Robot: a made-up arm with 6 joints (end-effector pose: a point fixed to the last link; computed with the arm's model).
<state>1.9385 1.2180 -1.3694 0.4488 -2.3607 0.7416</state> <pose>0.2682 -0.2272 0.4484 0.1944 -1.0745 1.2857</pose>
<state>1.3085 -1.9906 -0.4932 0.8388 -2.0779 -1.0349</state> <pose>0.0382 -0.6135 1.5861 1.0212 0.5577 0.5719</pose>
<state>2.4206 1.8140 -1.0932 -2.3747 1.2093 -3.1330</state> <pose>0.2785 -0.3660 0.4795 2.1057 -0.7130 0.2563</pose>
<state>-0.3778 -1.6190 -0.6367 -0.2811 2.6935 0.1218</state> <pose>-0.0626 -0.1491 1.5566 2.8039 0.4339 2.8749</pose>
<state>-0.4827 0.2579 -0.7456 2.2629 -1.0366 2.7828</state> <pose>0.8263 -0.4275 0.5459 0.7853 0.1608 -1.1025</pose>
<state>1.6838 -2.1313 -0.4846 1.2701 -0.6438 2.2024</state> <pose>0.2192 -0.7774 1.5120 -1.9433 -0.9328 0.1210</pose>
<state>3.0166 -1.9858 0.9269 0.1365 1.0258 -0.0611</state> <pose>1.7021 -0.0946 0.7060 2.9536 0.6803 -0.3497</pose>
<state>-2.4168 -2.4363 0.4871 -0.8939 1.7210 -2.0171</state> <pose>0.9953 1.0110 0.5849 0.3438 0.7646 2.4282</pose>
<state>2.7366 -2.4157 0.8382 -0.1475 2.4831 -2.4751</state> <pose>1.4437 -0.4494 0.1905 2.3004 0.4287 2.6681</pose>
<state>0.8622 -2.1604 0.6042 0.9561 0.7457 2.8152</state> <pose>-0.9672 -1.3481 0.6707 -0.5621 0.2079 -2.8696</pose>
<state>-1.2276 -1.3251 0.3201 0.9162 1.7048 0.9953</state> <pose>-0.3650 0.7184 1.9969 2.0728 0.0791 1.0446</pose>
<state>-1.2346 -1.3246 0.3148 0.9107 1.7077 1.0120</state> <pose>-0.3583 0.7146 1.9983 2.0612 0.0795 1.0449</pose>
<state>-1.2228 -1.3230 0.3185 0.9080 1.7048 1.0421</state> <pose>-0.3684 0.7121 1.9994 2.0299 0.0798 1.0624</pose>
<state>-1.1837 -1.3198 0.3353 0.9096 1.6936 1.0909</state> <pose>-0.4030 0.7107 1.9998 1.9708 0.0805 1.1044</pose>
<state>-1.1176 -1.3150 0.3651 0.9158 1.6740 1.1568</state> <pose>-0.4632 0.7069 1.9991 1.8854 0.0816 1.1702</pose>
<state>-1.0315 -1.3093 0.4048 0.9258 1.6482 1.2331</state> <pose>-0.5438 0.6960 1.9961 1.7820 0.0832 1.2531</pose>
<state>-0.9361 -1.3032 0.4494 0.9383 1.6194 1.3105</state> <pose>-0.6351 0.6745 1.9905 1.6731 0.0849 1.3430</pose>
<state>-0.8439 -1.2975 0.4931 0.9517 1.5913 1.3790</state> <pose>-0.7241 0.6436 1.9830 1.5727 0.0862 1.4284</pose>
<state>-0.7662 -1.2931 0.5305 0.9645 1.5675 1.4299</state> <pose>-0.7992 0.6100 1.9746 1.4934 0.0868 1.4986</pose>
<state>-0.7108 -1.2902 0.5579 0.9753 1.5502 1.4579</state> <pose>-0.8526 0.5820 1.9673 1.4437 0.0863 1.5469</pose>
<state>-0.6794 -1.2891 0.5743 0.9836 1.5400 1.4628</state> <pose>-0.8834 0.5655 1.9619 1.4248 0.0848 1.5717</pose>
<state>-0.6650 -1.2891 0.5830 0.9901 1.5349 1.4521</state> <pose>-0.8985 0.5590 1.9583 1.4270 0.0827 1.5799</pose>
